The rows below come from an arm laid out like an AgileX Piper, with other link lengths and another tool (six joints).
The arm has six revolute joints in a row. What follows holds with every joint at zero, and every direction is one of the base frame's.
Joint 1 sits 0.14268 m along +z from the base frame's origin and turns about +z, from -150 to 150 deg.
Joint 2 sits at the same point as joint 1 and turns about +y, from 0 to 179.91 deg.
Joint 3 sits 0.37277 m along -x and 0.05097 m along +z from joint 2 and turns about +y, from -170 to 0 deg.
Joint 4 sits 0.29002 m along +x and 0.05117 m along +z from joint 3 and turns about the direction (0.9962, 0, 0.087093), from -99.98 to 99.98 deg.
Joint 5 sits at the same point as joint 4 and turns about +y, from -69.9 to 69.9 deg.
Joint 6 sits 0.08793 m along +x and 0.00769 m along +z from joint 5 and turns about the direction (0.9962, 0, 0.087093), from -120 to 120 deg.
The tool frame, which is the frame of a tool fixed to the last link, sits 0.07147 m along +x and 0.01 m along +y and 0.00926 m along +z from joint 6; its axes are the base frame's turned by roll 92.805, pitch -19.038 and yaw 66.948 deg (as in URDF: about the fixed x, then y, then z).
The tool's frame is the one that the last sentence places.
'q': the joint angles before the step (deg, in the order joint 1, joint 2, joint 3, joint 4, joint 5, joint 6). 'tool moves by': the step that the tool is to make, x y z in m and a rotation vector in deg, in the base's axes. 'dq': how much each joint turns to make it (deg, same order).
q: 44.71 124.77 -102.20 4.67 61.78 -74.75
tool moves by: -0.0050 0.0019 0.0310 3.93 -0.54 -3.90
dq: 0.00 -3.07 0.00 1.74 -0.38 3.48
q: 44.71 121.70 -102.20 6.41 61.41 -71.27
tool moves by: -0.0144 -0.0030 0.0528 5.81 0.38 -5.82
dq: 0.00 -5.42 0.14 2.85 0.80 5.61
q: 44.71 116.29 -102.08 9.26 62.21 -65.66
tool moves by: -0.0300 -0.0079 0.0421 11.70 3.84 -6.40
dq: -0.81 -8.03 7.53 10.35 -5.70 2.85
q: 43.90 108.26 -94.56 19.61 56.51 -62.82
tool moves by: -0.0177 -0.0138 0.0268 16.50 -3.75 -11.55
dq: -0.15 -10.03 15.21 11.26 -21.41 0.36
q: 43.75 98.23 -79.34 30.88 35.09 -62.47
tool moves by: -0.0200 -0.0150 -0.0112 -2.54 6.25 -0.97
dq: -0.04 -1.95 3.20 -1.03 4.20 4.60
